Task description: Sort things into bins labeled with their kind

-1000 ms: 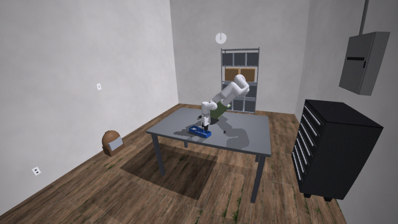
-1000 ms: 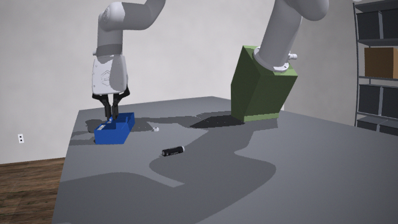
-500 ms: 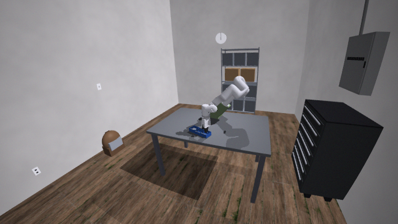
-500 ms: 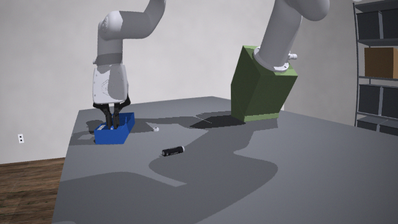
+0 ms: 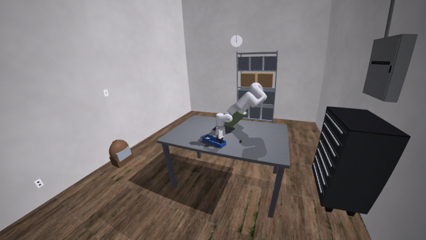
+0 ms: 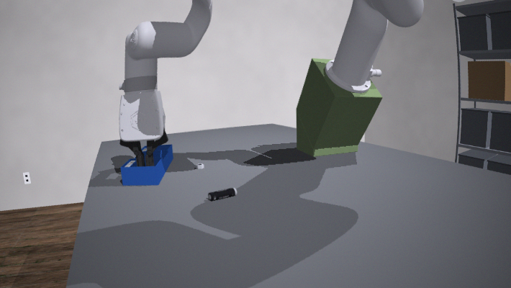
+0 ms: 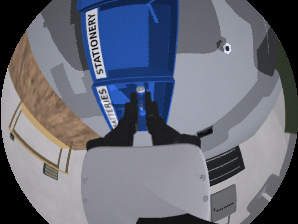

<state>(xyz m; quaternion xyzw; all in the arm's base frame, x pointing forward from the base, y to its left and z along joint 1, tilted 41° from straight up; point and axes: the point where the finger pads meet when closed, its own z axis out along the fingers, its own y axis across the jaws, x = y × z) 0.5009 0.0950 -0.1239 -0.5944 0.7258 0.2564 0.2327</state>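
Now: the black battery 14 cm behind my hand, 16 cm to the left of it and 3 cm below it. From my hand the other things lie so: blue bin (1 cm behind, 8 cm to the right, 2 cm below); then small nut (13 cm behind, 6 cm to the right, 3 cm below); then blue battery (2 cm below).
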